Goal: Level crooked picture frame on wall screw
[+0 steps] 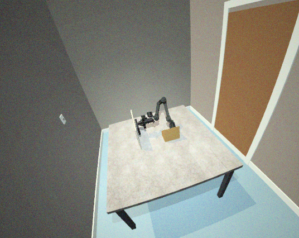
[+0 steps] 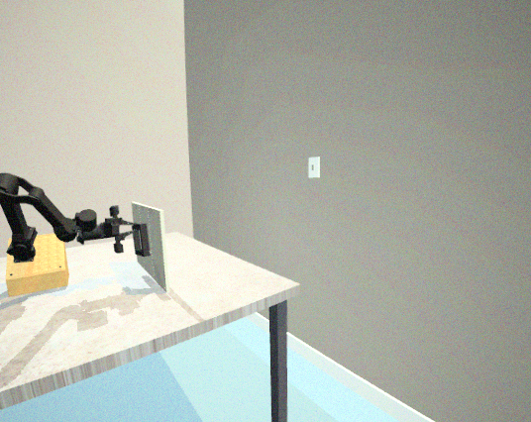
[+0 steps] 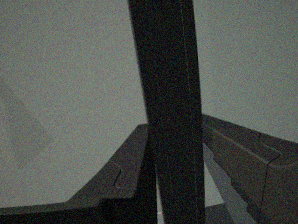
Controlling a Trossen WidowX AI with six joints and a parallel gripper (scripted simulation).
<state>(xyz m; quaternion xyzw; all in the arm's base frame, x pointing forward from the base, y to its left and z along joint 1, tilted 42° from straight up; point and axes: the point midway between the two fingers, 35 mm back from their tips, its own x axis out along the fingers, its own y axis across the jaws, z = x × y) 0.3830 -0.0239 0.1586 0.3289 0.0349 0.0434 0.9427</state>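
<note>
Now: the picture frame 50 mm below my gripper tip, 10 mm to the right of it and 10 mm ahead of it. Round my gripper tip: wall panel (60 mm below, 20 mm ahead).
</note>
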